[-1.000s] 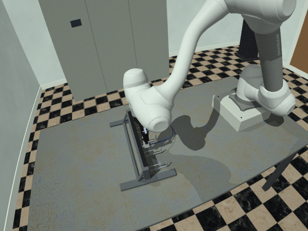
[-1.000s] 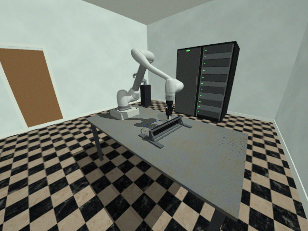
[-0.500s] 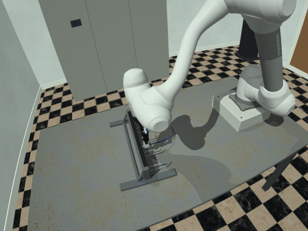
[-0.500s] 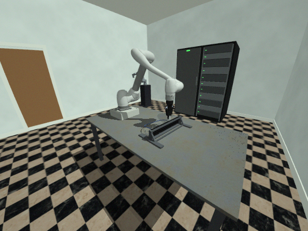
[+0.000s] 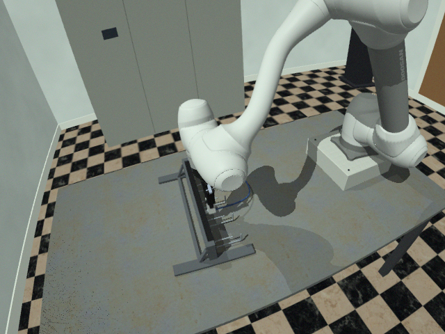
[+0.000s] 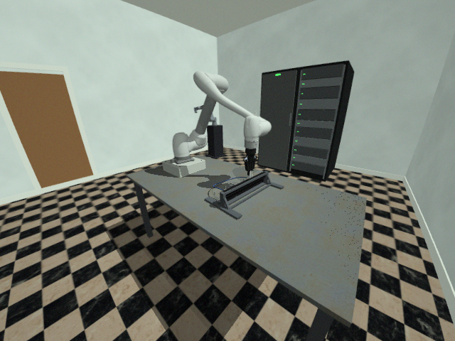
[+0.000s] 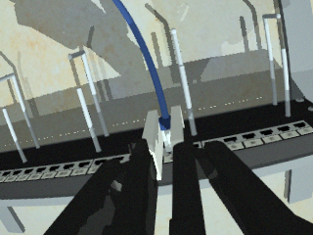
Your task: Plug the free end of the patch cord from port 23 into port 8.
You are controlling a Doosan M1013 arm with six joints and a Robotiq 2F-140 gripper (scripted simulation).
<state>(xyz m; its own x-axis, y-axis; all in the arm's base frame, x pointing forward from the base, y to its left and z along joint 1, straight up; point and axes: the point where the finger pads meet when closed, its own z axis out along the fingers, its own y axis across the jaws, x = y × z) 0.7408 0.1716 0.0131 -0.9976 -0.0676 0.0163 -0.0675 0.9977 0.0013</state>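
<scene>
The free-end plug is 30 mm below my hand and 10 mm ahead of it.
</scene>
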